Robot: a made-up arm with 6 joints. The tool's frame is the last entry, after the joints. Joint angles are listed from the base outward.
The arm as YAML. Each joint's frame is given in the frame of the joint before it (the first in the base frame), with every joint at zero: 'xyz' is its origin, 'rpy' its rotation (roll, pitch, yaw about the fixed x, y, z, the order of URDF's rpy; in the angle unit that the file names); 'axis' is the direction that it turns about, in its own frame. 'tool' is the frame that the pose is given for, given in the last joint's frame.
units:
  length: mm
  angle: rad
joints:
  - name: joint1
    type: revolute
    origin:
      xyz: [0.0, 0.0, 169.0]
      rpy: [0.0, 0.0, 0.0]
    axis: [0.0, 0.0, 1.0]
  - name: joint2
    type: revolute
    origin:
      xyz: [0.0, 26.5, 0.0]
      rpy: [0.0, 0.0, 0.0]
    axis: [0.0, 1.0, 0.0]
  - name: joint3
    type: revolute
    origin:
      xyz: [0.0, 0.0, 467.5]
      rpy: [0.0, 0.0, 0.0]
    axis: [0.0, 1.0, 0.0]
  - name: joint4
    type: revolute
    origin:
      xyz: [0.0, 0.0, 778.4]
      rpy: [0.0, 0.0, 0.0]
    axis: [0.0, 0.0, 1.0]
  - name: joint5
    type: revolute
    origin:
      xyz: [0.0, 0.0, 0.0]
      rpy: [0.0, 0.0, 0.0]
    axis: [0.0, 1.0, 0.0]
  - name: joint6
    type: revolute
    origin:
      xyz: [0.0, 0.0, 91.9]
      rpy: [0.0, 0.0, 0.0]
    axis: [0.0, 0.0, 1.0]
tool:
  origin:
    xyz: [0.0, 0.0, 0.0]
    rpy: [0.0, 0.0, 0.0]
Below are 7 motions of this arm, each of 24 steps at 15 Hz.
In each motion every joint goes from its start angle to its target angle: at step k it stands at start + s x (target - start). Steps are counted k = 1, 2, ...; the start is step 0. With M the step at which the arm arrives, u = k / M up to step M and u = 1 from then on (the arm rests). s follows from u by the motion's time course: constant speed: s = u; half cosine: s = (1 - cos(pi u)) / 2; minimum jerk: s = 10 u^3 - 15 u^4 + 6 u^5.
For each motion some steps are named. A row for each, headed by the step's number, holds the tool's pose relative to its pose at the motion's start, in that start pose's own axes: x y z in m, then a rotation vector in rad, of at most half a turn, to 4 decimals.
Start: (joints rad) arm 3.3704 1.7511 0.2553 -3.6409 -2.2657 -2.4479
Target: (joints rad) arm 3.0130 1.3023 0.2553 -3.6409 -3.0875 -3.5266
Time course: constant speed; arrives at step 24
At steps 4, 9, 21, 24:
4: -0.0263 -0.1070 -0.0280 -0.0062 0.1228 -0.1348
9: -0.0532 -0.2456 -0.0513 -0.0500 0.2772 -0.3101
21: -0.0817 -0.5885 -0.0576 -0.3209 0.6083 -0.7463
24: -0.0794 -0.6741 -0.0494 -0.4244 0.6733 -0.8550

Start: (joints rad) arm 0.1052 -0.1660 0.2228 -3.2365 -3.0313 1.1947
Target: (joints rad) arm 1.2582 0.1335 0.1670 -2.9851 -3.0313 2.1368
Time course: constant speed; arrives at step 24
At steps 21, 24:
21: -0.1471 -0.1780 0.0266 -0.1891 0.0352 -0.4050
24: -0.1971 -0.1741 0.0333 -0.2066 0.0665 -0.4626

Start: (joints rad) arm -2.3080 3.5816 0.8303 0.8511 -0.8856 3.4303
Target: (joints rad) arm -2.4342 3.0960 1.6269 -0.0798 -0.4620 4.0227
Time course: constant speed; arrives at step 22
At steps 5, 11, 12, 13, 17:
5: -0.0075 -0.0098 -0.0557 0.0666 -0.2025 -0.0231
11: -0.0079 -0.0129 -0.1354 0.1044 -0.4571 -0.0595
12: -0.0069 -0.0124 -0.1499 0.1064 -0.4999 -0.0670
13: -0.0055 -0.0116 -0.1647 0.1073 -0.5426 -0.0748
17: 0.0035 -0.0058 -0.2272 0.0998 -0.7114 -0.1116

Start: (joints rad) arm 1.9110 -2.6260 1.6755 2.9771 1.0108 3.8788
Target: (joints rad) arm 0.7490 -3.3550 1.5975 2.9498 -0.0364 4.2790
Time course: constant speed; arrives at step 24
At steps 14, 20, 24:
14: -0.0241 0.7219 -0.0264 -0.3580 0.4679 0.3724
20: -0.1302 0.9617 -0.1736 -0.4840 0.6856 0.5073
24: -0.2324 1.0712 -0.2911 -0.5587 0.8377 0.5880

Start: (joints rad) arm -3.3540 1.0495 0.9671 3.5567 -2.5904 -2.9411
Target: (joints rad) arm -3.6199 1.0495 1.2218 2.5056 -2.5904 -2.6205
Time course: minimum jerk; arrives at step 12
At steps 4, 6, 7, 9, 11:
4: -0.0223 -0.0735 0.0081 0.0552 0.0240 0.2668
6: -0.0477 -0.1724 0.0275 0.1517 0.0705 0.6221
7: -0.0588 -0.2226 0.0412 0.2143 0.0992 0.8022
9: -0.0736 -0.2984 0.0674 0.3324 0.1468 1.0745
11: -0.0787 -0.3276 0.0793 0.3874 0.1658 1.1794

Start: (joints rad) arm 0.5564 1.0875 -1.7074 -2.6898 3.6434 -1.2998
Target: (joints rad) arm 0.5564 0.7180 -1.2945 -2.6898 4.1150 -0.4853
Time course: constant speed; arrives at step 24
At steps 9, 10, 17, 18, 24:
9: 0.0092 0.0590 -0.0504 -0.1460 0.0724 0.3087
10: 0.0103 0.0650 -0.0564 -0.1610 0.0832 0.3429
17: 0.0187 0.1045 -0.1003 -0.2577 0.1740 0.5807
18: 0.0200 0.1096 -0.1068 -0.2702 0.1891 0.6144
24: 0.0279 0.1384 -0.1472 -0.3374 0.2905 0.8143

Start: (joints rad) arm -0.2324 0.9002 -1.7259 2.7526 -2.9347 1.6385
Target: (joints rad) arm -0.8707 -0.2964 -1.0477 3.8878 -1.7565 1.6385
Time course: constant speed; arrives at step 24
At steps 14, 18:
14: -0.1131 0.2014 -0.3421 0.9878 -0.0474 -0.5516
18: -0.1902 0.3223 -0.4044 1.2098 -0.0890 -0.7632

